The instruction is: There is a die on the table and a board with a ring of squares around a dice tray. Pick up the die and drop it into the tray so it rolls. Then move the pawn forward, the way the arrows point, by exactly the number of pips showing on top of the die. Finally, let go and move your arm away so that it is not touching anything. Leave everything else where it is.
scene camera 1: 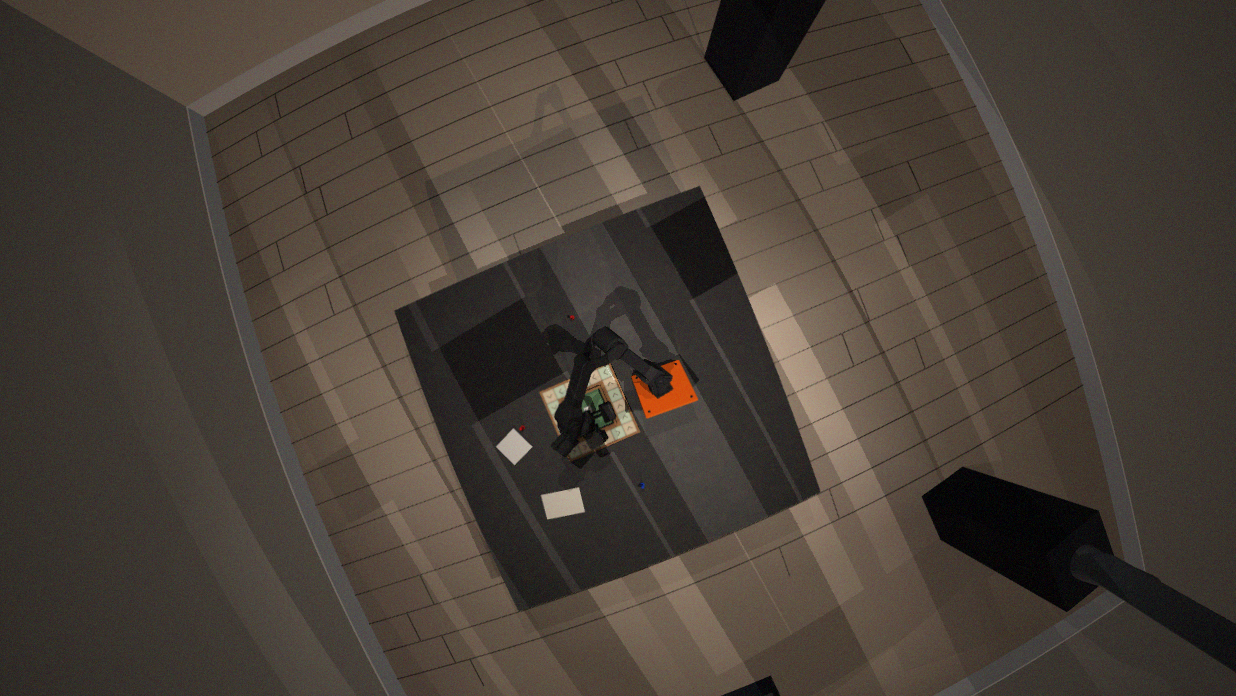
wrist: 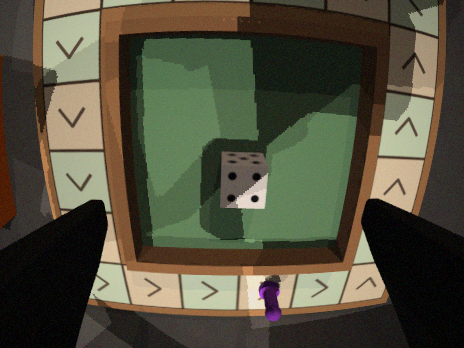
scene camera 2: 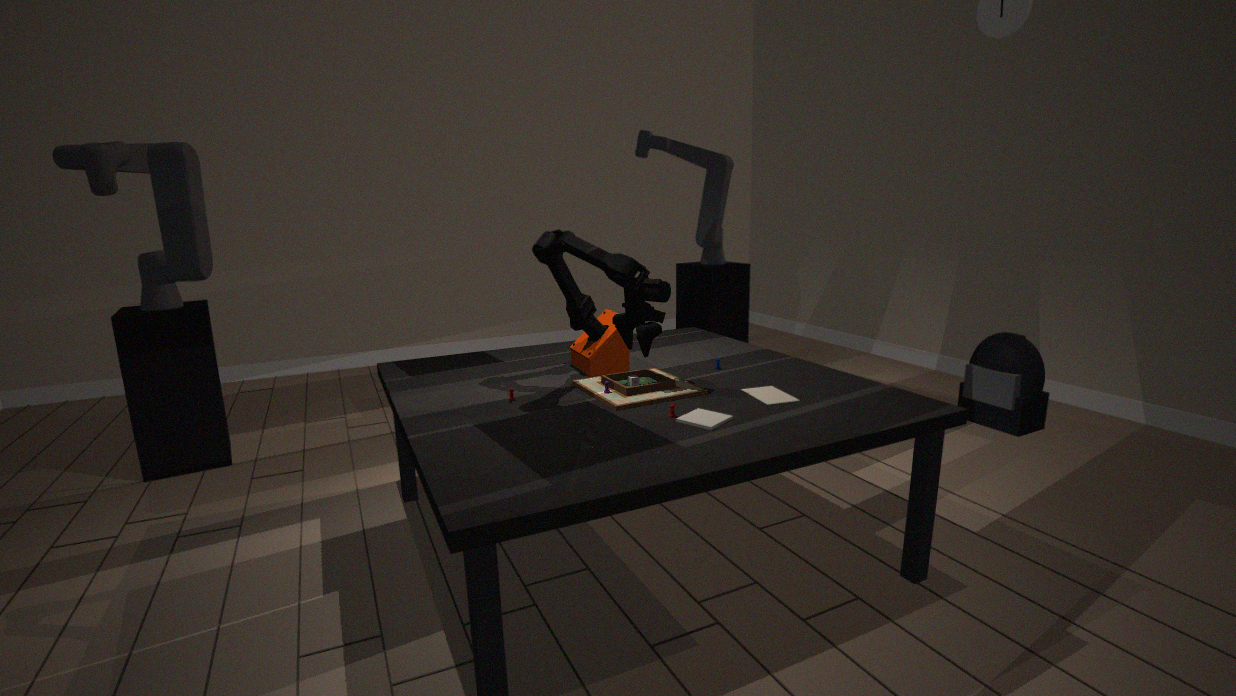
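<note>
With nothing in its grasp, the gripper (scene camera 2: 637, 353) is open; scene camera 1 shows the gripper (scene camera 1: 590, 417) too, and so does the wrist view, with the gripper (wrist: 240, 213) in sight. The scene also has a dice tray (wrist: 192, 96) and a white die (wrist: 243, 177).
</note>
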